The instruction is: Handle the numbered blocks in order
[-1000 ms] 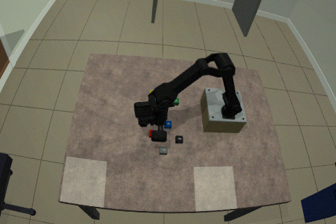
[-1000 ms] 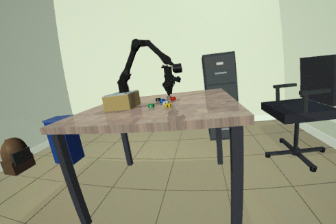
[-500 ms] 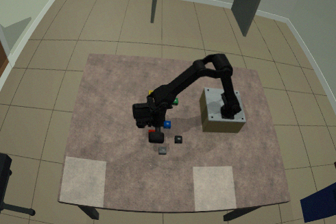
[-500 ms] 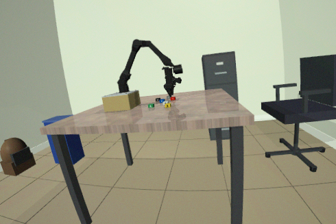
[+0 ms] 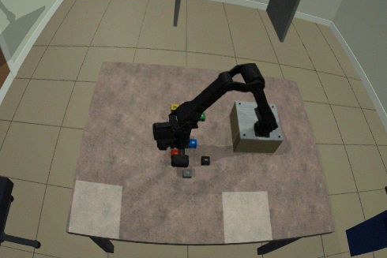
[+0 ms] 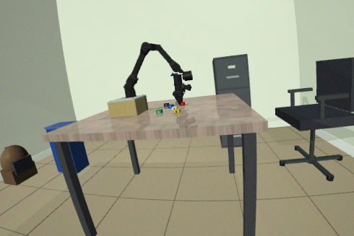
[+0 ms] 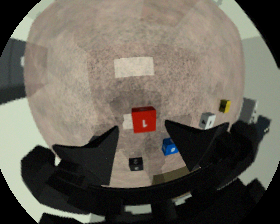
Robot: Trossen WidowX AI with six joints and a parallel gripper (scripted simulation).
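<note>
The red block lies 1 cm ahead of my gripper tip. Round my gripper tip: grey block 4 cm behind, 8 cm to the left; blue block 6 cm behind, 6 cm to the right; black block 11 cm behind, 1 cm to the left.
</note>
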